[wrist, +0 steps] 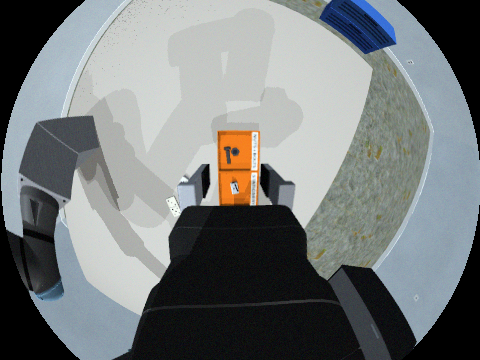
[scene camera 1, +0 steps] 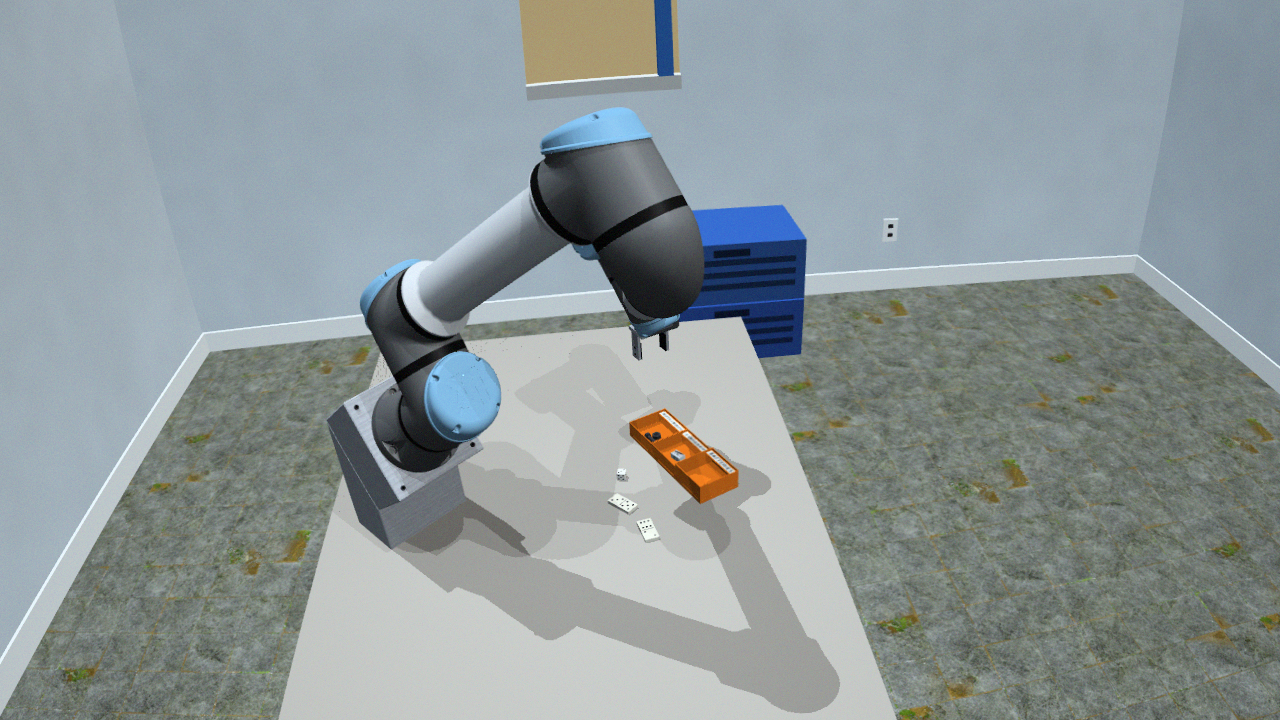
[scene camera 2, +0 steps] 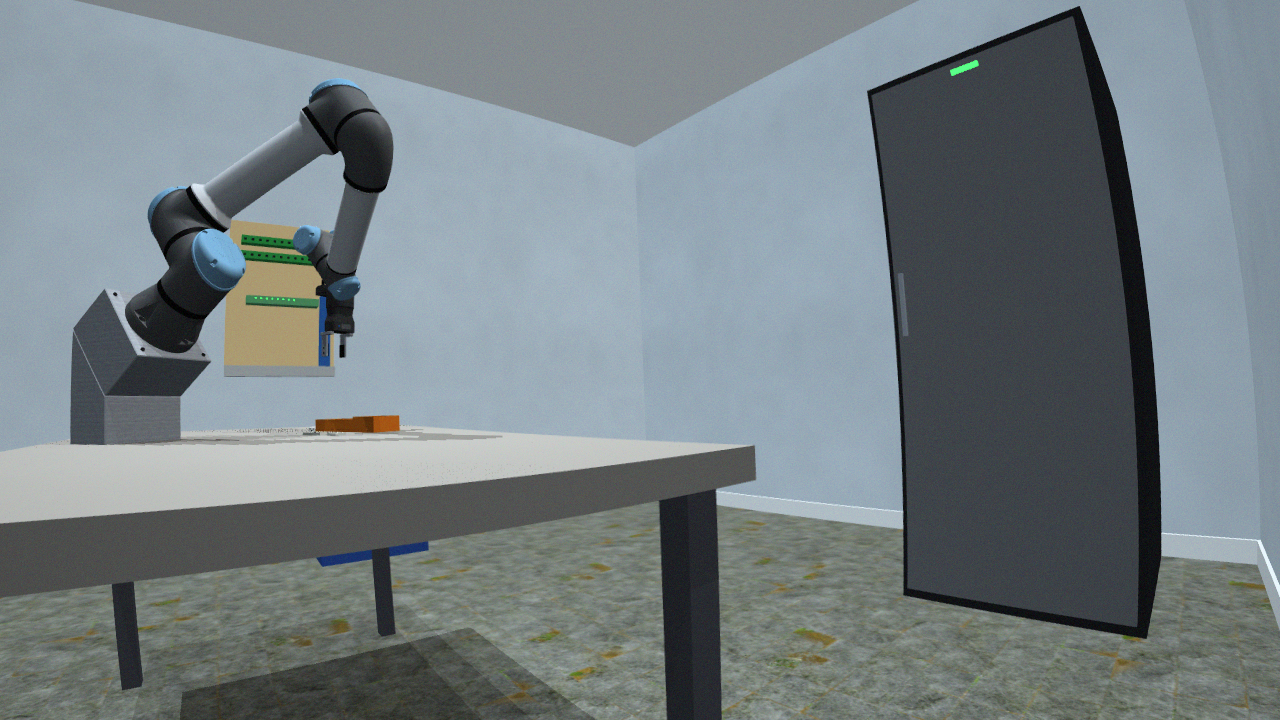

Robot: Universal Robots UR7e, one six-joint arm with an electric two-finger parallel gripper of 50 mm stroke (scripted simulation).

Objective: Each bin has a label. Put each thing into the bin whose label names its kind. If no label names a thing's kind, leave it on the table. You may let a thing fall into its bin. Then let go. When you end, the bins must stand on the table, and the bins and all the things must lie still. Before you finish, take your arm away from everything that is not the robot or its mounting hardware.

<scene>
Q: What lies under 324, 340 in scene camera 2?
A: The gripper.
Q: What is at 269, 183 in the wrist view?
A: The gripper.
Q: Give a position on an orange bin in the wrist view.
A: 244, 168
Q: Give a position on an orange bin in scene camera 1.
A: At 702, 469
</scene>
